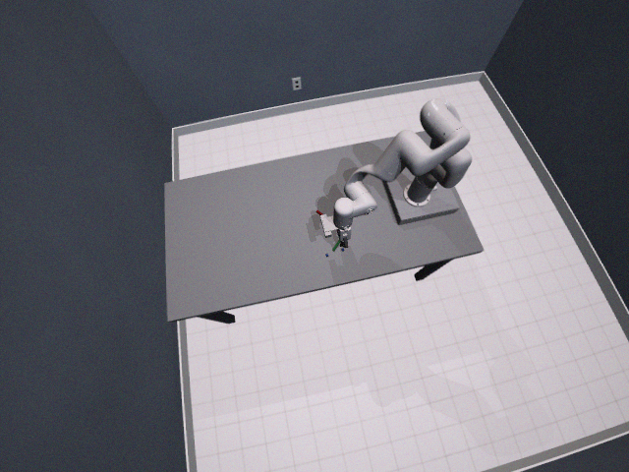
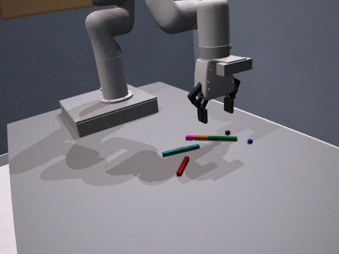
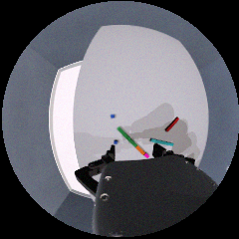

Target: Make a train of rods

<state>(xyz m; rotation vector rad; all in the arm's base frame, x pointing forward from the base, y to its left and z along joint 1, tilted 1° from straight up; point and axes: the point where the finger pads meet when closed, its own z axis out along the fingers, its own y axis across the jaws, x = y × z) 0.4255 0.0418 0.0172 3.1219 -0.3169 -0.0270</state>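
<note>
The green rod is 2 cm ahead of my hand, 1 cm to the left of it and 7 cm below it. The rest, counted from my hand: turquoise rod: 3 cm behind, 11 cm to the right, 7 cm below; then orange rod: 4 cm behind, 3 cm to the right, 7 cm below; then magenta rod: 6 cm behind, 4 cm to the right, 7 cm below.
</note>
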